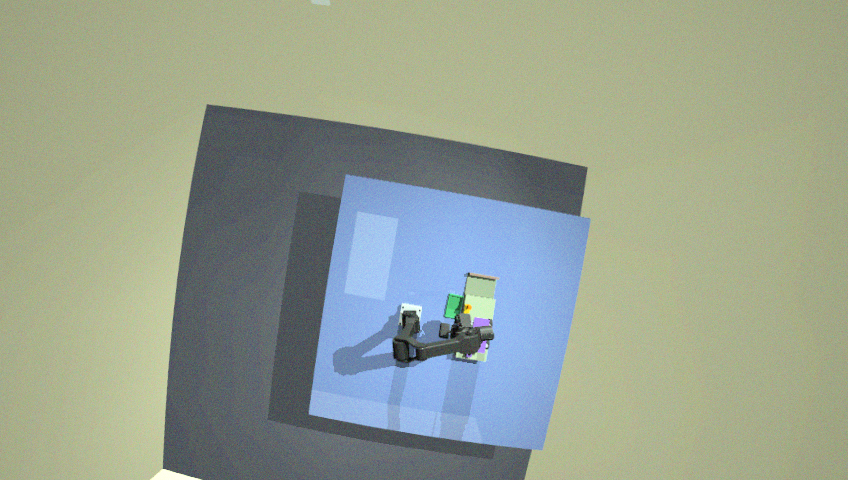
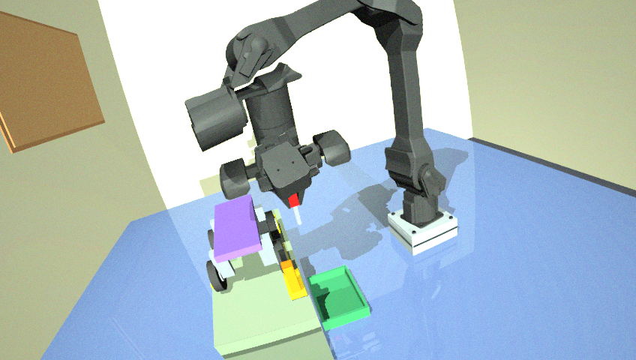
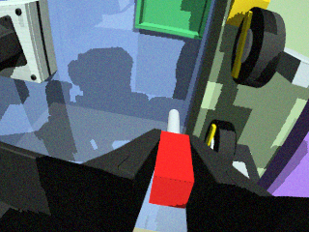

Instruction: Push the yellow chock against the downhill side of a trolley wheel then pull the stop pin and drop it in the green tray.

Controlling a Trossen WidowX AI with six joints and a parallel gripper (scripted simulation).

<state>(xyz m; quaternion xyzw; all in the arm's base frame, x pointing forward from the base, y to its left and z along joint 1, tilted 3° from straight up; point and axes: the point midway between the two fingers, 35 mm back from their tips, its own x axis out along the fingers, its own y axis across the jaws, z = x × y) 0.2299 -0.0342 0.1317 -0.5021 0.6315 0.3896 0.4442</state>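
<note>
Now: the yellow chock 6 cm ahead of my gripper tip, 8 cm to the left of it and 7 cm below it. Round my gripper tip: red-headed stop pin (right at my gripper tip); trolley (10 cm ahead, 2 cm to the right, 4 cm below); pale green ramp (10 cm ahead, 2 cm to the right, 10 cm below).
</note>
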